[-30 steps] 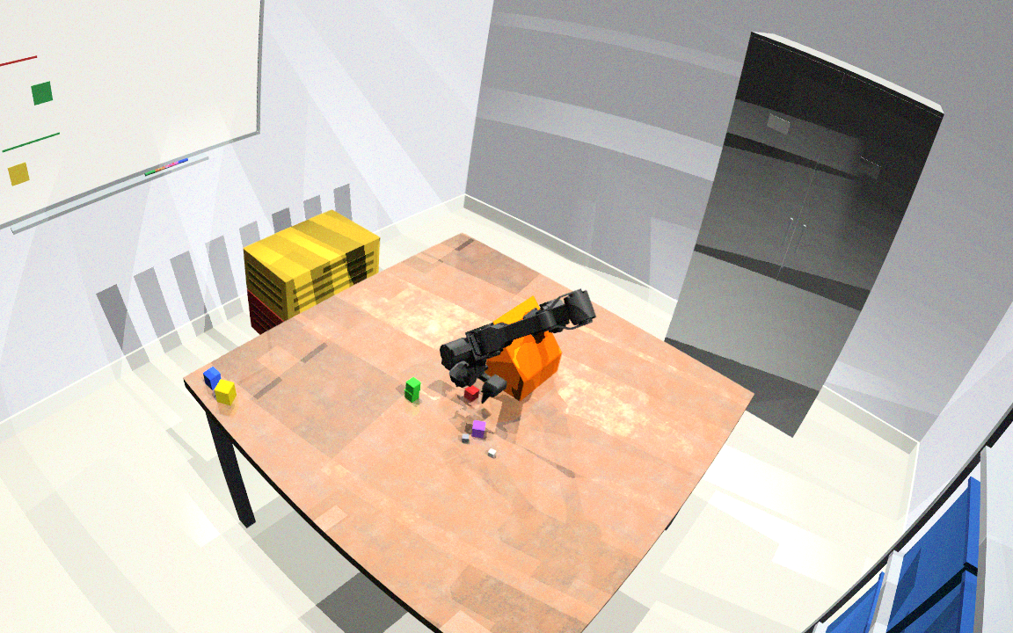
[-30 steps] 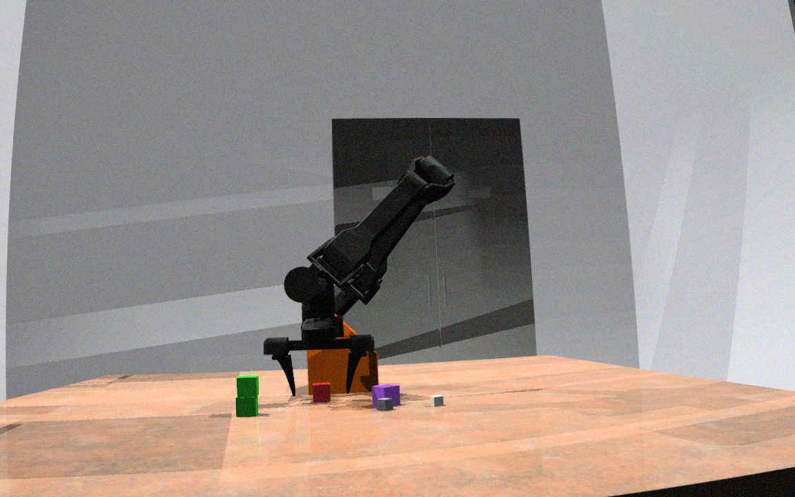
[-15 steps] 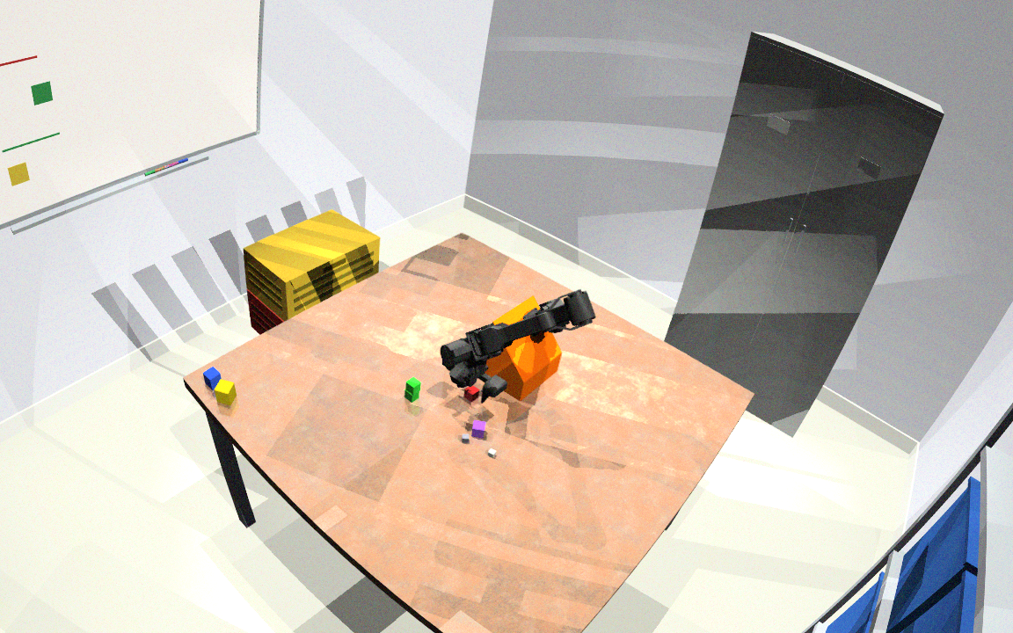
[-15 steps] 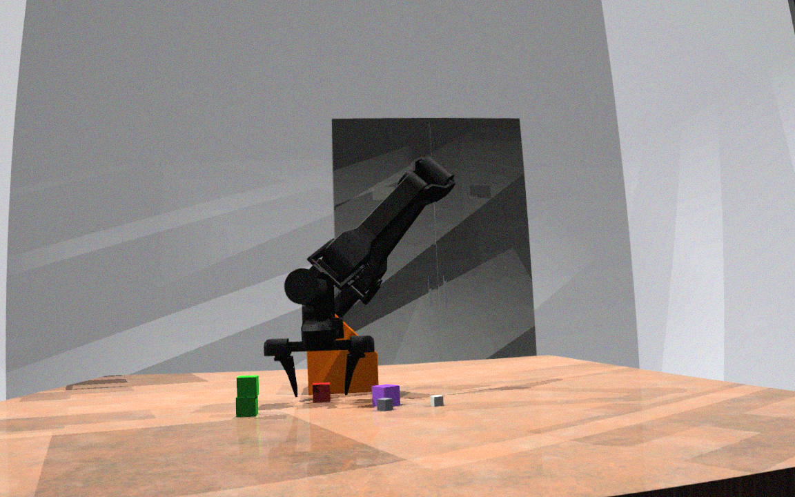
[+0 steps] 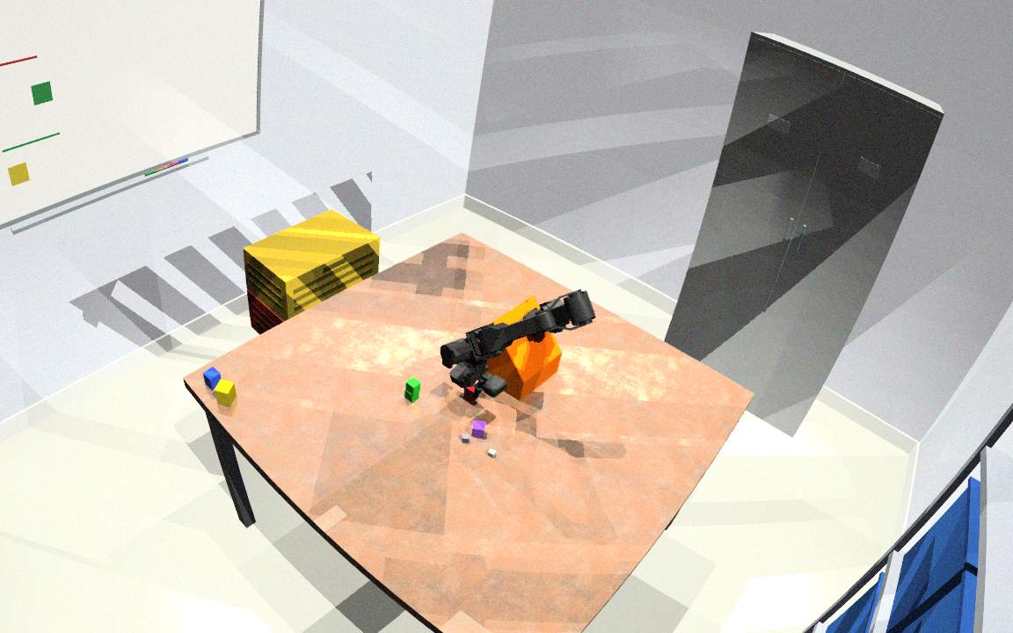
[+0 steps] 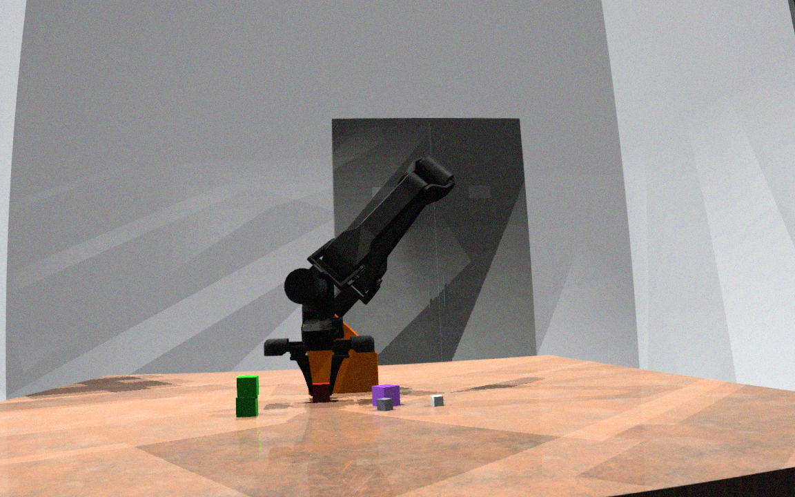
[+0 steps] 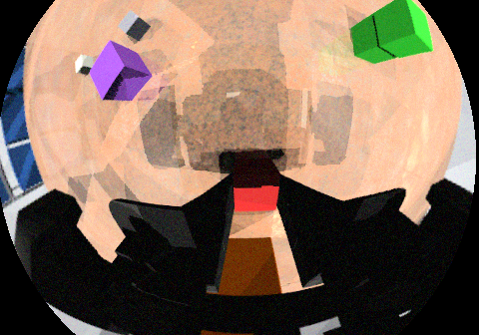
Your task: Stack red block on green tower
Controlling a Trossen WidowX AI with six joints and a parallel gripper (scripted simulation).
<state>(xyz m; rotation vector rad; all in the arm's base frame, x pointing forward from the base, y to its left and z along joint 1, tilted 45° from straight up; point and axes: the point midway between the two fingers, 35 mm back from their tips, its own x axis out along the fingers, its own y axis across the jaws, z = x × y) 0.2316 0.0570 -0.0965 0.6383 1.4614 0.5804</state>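
The purple block is 100 mm ahead of my gripper tip, 100 mm to the left of it and 10 mm above it. The rest, counted from my gripper tip: red block 10 mm above; then small white block 130 mm ahead, 170 mm to the left; then small dark grey block 140 mm ahead, 90 mm to the left.
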